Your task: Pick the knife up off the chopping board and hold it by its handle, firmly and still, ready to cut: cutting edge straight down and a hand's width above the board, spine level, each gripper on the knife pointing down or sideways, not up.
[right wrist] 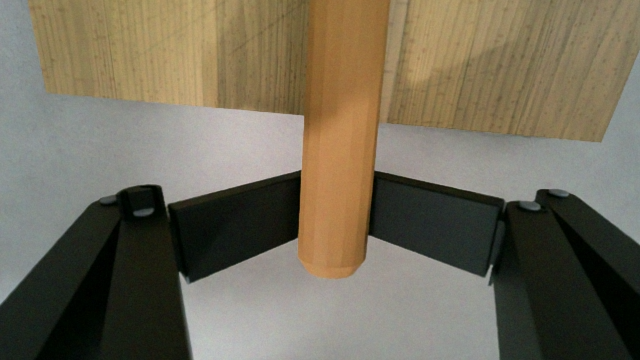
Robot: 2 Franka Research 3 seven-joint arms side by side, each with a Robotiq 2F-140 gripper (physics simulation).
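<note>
The knife's light brown wooden handle (340,150) runs from the top edge of the right wrist view down to its rounded butt end near the middle. It passes over the near edge of the chopping board (165,60), with its butt beyond that edge. My right gripper (331,191) is shut on the handle near the butt, with one dark pad against each side. The blade and its cutting edge are out of view, so their direction and height above the board cannot be told. My left gripper does not show in this view.
The board's near edge crosses the upper part of the view, and its right corner shows at the upper right. A pale grey surface (100,145) lies around and below the board. A soft shadow falls on the board right of the handle.
</note>
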